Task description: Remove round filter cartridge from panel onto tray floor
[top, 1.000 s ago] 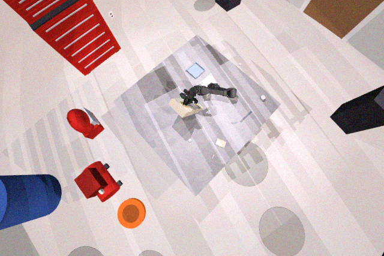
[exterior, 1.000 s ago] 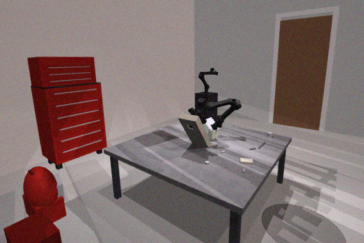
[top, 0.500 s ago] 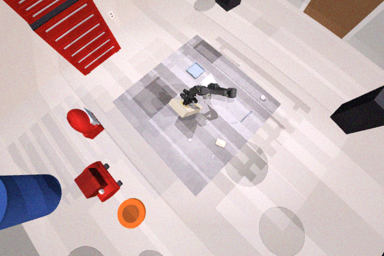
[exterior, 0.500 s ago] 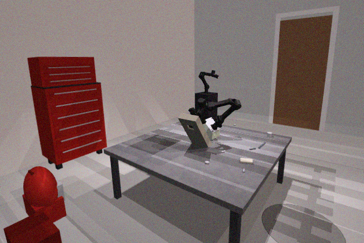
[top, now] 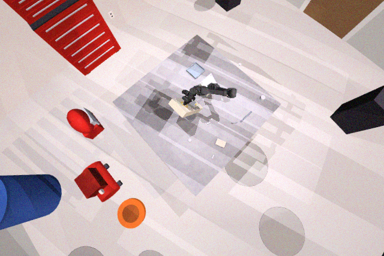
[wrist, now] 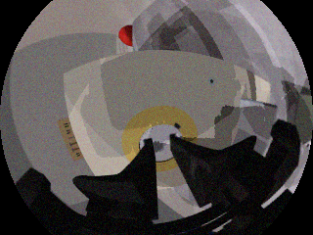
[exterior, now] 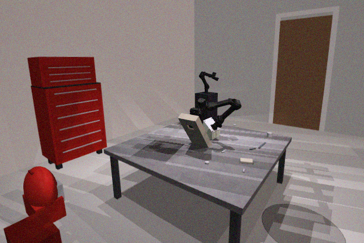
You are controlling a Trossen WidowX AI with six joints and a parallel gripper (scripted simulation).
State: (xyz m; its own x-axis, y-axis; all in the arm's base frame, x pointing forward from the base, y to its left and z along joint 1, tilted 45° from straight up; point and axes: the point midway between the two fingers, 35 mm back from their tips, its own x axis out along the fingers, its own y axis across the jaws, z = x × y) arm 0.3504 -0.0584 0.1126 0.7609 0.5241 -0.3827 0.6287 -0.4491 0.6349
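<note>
The round filter cartridge lies 10 mm ahead of my gripper tip and 10 mm below it. The rest, counted from my gripper tip: small block: 90 mm behind, 460 mm to the left, 230 mm below; beige service panel: 40 mm behind, 80 mm below; square tray: 400 mm behind, 330 mm to the right, 230 mm below.
</note>
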